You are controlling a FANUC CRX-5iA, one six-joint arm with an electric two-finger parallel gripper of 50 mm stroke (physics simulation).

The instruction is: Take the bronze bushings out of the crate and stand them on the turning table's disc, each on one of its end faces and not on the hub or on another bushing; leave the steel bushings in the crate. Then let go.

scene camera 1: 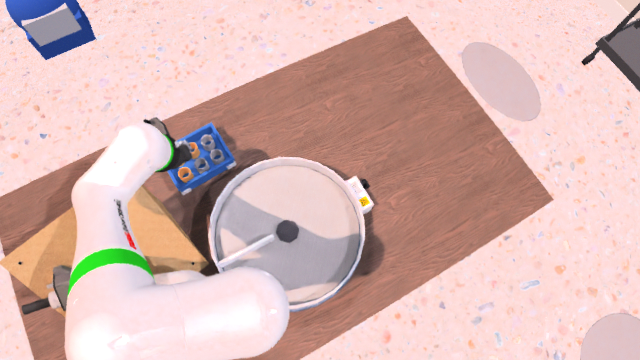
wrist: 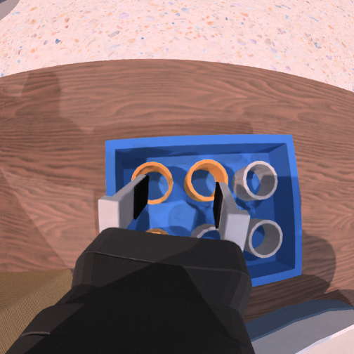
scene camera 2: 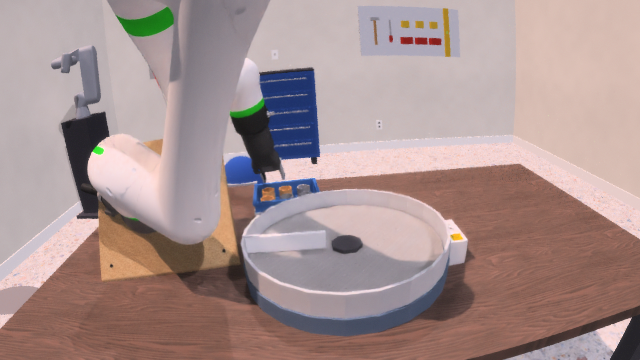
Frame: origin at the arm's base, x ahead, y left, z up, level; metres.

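Seen in the pictures: gripper, fingertip midpoint: (scene camera 2: 274, 179).
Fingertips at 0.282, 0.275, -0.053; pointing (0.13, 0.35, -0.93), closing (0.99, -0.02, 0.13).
Observation:
Offsets run from my fingertips to a thing's middle, as dx, dy, dz. "spot": to the spot under its first point.
The blue crate (scene camera 1: 224, 143) (scene camera 2: 257, 200) (wrist: 200, 138) holds three bronze and three steel bushings, all upright. Two bronze bushings (wrist: 152, 165) (wrist: 219, 171) stand in the row farther from the gripper body; a third bronze bushing @(-0.017, -0.055, -0.055) (wrist: 157, 231) (scene camera 1: 185, 174) is mostly hidden by the gripper in the wrist view. Steel bushings (wrist: 240, 183) (wrist: 272, 237) stand at the right, a third partly hidden. My gripper (scene camera 2: 274, 175) (wrist: 180, 192) is open and empty above the crate; its fingers overlap the two far bronze bushings in the wrist view. No bushing shows on the visible disc @(+0.191, -0.348, -0.027) (scene camera 1: 312, 195) (scene camera 2: 400, 240).
The turning table has a raised rim (scene camera 1: 212, 220) (scene camera 2: 345, 302), a dark hub @(+0.191, -0.348, -0.022) (scene camera 1: 287, 231) (scene camera 2: 347, 244) and a white blade @(spot: +0.070, -0.361, +0.002) (scene camera 1: 247, 251) (scene camera 2: 286, 242) reaching from the rim towards the hub. A white control box @(spot: +0.426, -0.337, -0.022) (scene camera 1: 360, 194) (scene camera 2: 457, 245) sits on its outer side.

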